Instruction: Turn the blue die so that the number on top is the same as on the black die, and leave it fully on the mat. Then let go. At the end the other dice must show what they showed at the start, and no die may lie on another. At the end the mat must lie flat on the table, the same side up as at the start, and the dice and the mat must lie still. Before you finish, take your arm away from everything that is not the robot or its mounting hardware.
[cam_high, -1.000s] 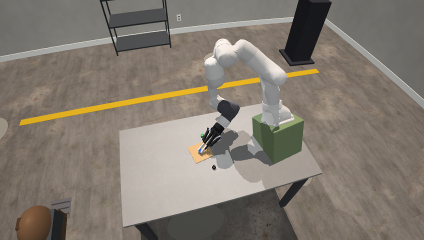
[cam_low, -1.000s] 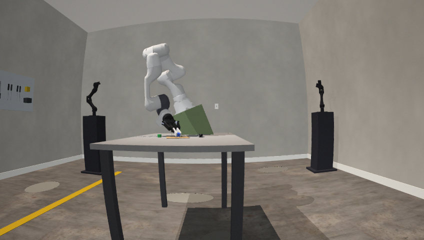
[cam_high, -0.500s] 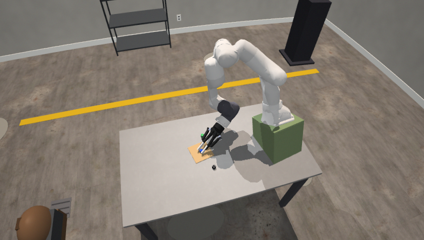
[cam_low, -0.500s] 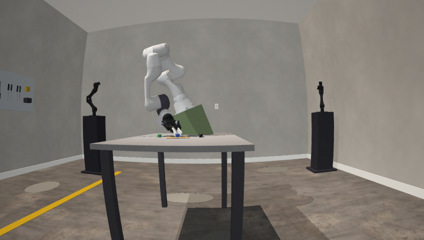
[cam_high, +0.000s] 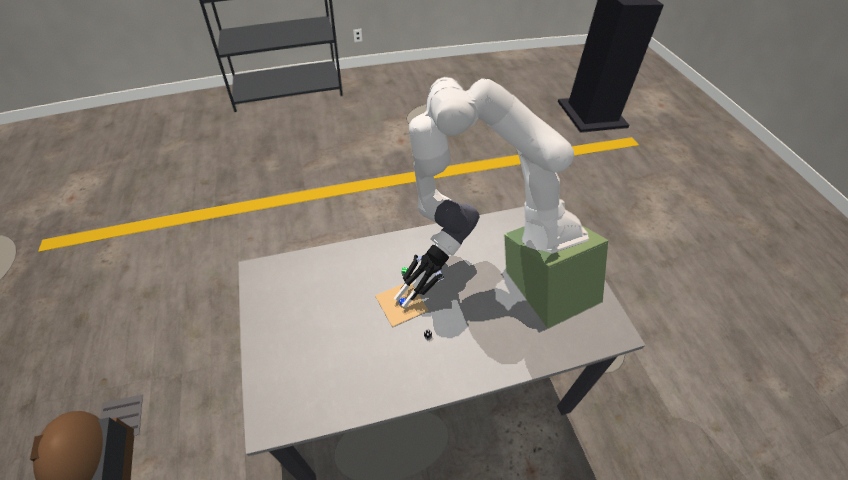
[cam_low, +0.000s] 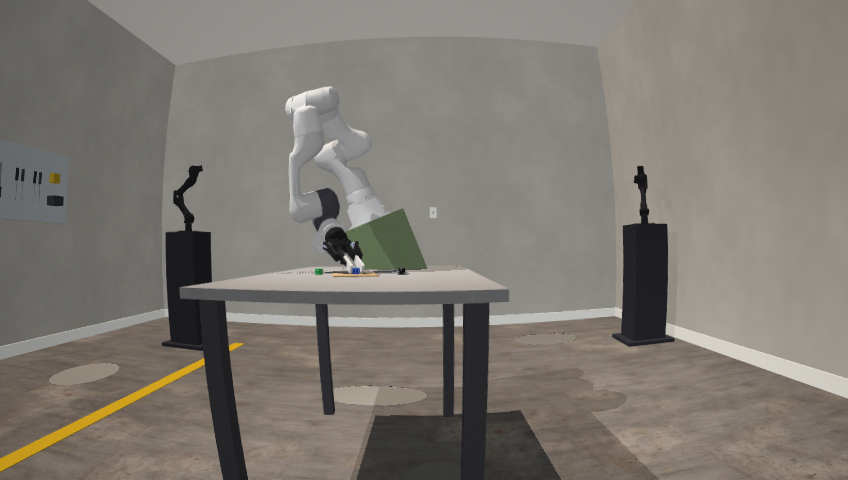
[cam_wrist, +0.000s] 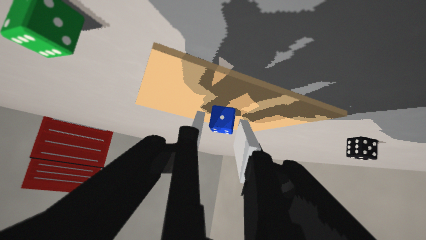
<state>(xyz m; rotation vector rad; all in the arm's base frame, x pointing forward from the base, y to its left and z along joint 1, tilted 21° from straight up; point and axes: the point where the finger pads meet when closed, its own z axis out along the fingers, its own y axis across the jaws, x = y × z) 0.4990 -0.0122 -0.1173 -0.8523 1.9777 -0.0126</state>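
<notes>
My gripper is now 2 cm above the blue die, 1 cm to the right of it and 1 cm short of it. The rest, counted from my hand: green die 12 cm to the right, 3 cm below, 2 cm behind; mat 3 cm below, 2 cm ahead, 1 cm to the left; black die 15 cm to the left, 5 cm behind, 3 cm below.
</notes>
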